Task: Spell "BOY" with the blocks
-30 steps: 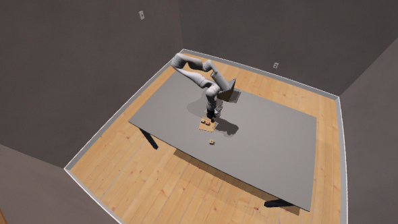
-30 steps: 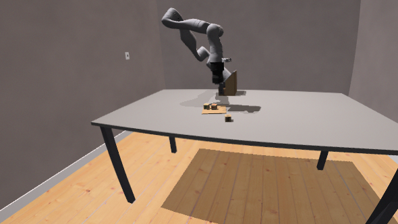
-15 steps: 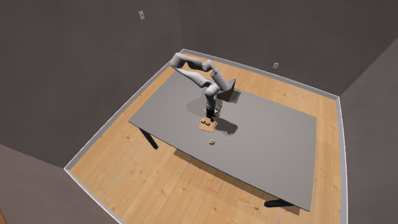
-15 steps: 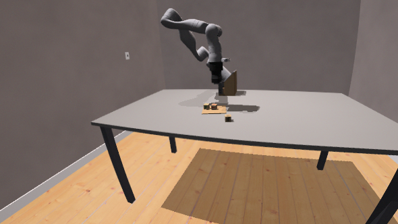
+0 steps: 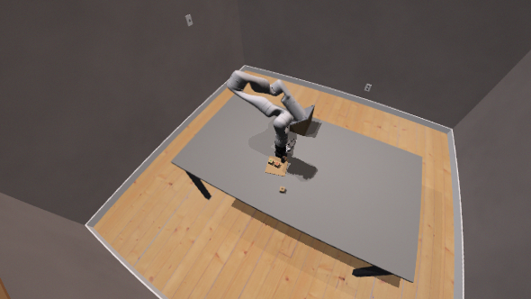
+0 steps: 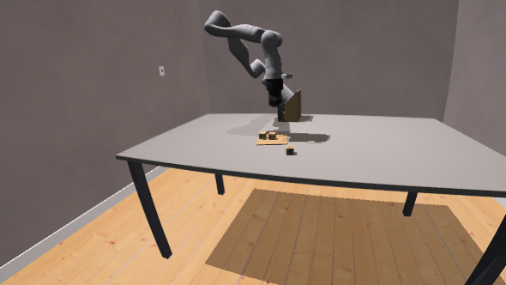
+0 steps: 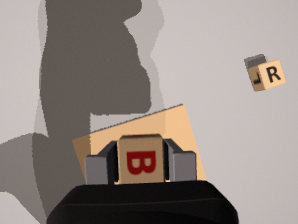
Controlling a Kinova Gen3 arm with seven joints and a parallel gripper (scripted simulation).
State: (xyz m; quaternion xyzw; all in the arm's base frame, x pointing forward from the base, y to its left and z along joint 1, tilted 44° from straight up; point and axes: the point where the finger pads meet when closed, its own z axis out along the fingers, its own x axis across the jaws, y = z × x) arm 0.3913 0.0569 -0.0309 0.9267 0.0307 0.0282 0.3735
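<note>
My gripper is now 5 cm to the left of the mat and 12 cm above it. Round my hand: R block (15 cm ahead, 7 cm to the left, 11 cm below).
</note>
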